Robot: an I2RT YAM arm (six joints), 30 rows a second.
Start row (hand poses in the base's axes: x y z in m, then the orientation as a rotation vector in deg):
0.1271 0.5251 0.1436 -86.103 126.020 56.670
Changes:
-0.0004 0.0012 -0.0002 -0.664 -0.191 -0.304
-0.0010 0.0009 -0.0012 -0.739 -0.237 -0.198
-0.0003 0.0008 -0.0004 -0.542 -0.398 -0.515
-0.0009 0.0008 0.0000 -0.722 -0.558 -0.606
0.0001 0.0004 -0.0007 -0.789 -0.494 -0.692
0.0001 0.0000 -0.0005 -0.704 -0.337 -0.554
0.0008 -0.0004 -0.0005 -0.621 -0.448 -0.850
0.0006 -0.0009 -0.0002 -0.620 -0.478 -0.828
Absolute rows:
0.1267 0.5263 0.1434 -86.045 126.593 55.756
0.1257 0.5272 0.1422 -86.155 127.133 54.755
0.1254 0.5280 0.1418 -85.805 127.570 53.693
0.1245 0.5288 0.1418 -85.437 128.079 52.275
0.1246 0.5292 0.1411 -84.976 128.719 50.824
0.1247 0.5292 0.1406 -84.626 129.319 49.643
0.1255 0.5288 0.1401 -83.876 129.928 48.354
0.1261 0.5279 0.1399 -83.150 130.490 47.044

